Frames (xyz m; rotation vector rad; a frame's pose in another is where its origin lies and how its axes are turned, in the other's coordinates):
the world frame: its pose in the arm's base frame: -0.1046 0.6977 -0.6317 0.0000 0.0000 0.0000
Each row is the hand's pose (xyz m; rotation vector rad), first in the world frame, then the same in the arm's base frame.
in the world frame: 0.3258 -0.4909 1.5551 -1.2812 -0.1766 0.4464
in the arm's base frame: 0.2212 0.2068 0.9234 -1.2812 -0.1766 0.4464
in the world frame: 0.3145 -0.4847 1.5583 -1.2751 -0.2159 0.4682
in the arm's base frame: 0.2099 0.2130 0.9266 -1.2751 -0.2159 0.4682
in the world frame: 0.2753 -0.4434 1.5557 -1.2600 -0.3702 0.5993
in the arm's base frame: 0.1707 0.2543 0.9240 -1.2600 -0.3702 0.5993
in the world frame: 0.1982 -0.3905 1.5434 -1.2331 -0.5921 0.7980
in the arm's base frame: 0.0936 0.3072 0.9117 -1.2331 -0.5921 0.7980
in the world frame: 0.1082 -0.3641 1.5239 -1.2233 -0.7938 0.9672
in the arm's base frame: 0.0036 0.3336 0.8922 -1.2233 -0.7938 0.9672
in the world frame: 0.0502 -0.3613 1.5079 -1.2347 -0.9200 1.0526
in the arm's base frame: -0.0544 0.3364 0.8762 -1.2347 -0.9200 1.0526
